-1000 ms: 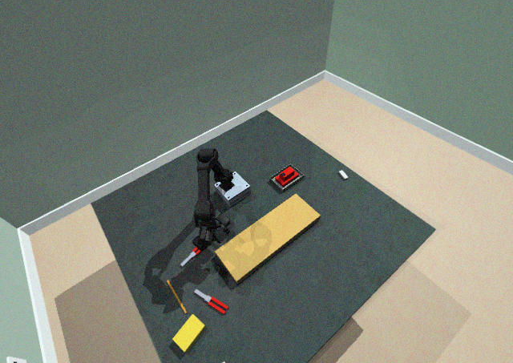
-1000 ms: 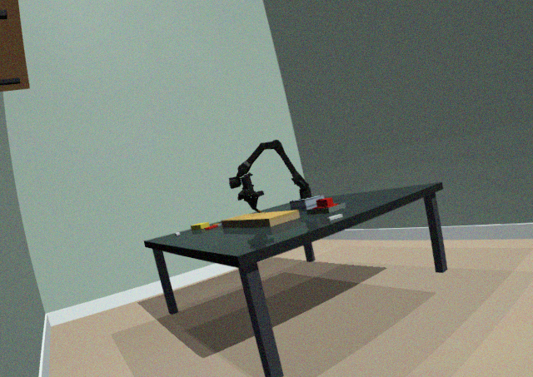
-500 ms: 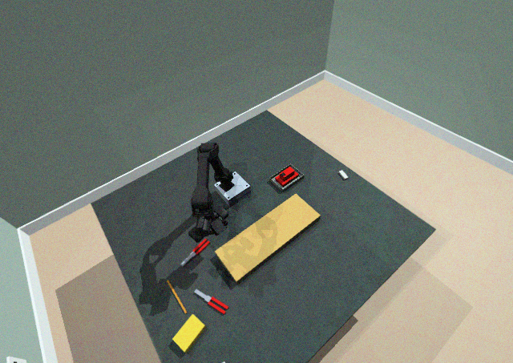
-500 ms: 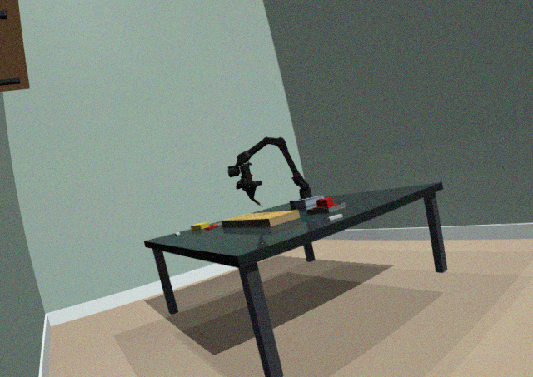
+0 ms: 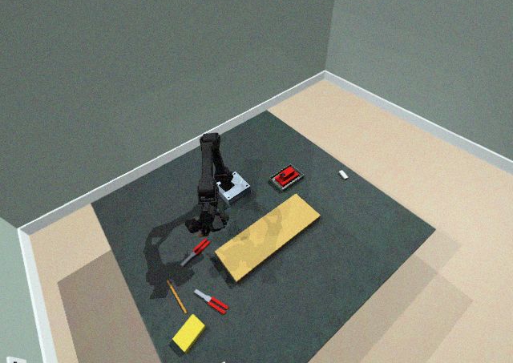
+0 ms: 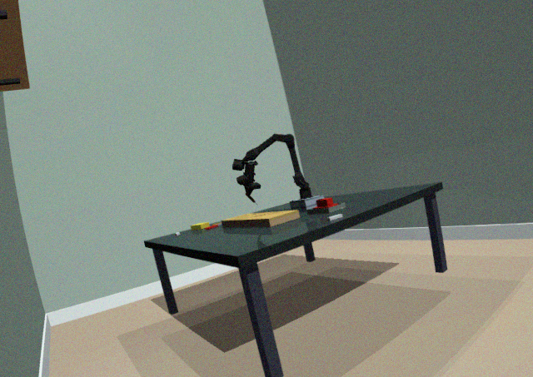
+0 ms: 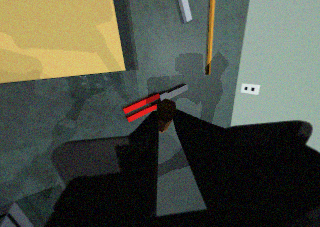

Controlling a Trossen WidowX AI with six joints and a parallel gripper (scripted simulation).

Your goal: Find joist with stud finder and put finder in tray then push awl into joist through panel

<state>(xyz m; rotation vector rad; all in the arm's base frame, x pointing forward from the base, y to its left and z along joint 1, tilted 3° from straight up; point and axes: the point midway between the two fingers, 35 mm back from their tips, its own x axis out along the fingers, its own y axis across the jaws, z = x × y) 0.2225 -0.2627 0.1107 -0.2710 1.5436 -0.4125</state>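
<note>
Now: the brown-handled awl 40 mm below my gripper tip, 40 mm behind it and 10 mm to the right of it. Round my gripper tip: indicator window: 550 mm to the left, 80 mm below, 50 mm behind; orange pencil: 240 mm to the right, 140 mm below, 70 mm ahead; yellow block: 270 mm to the right, 240 mm ahead, 130 mm below.
</note>
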